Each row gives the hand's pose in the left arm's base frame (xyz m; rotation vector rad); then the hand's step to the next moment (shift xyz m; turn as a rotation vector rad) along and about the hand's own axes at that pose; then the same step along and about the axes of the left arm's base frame.
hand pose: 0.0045 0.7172 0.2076 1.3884 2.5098 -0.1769
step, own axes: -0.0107 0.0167 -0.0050 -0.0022 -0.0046 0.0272
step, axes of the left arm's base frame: 0.0187 0.0014 0.0083 0.0019 -0.0106 -0.0255
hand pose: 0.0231 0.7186 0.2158 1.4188 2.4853 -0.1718
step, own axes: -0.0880 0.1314 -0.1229 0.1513 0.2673 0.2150
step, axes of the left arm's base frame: 0.1334 0.0237 0.1475 0.1945 0.2111 -0.2412
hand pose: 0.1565 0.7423 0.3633 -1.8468 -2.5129 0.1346
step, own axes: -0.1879 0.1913 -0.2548 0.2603 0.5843 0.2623
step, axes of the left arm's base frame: 0.2555 -0.1078 0.2448 0.4604 0.4062 -0.3179
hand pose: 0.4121 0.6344 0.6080 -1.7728 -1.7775 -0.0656
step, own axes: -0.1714 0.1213 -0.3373 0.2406 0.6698 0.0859
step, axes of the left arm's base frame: 0.2250 -0.2919 0.1484 0.6048 0.3178 -0.2172
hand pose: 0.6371 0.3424 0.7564 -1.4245 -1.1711 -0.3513
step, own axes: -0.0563 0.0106 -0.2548 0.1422 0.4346 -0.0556
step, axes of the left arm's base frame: 0.0877 -0.2455 0.0153 0.4318 0.1026 -0.1233
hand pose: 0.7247 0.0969 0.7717 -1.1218 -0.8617 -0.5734
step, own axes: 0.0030 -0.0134 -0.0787 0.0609 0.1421 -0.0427
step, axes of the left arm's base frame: 0.0150 -0.0783 -0.0045 0.1566 0.0109 -0.0328
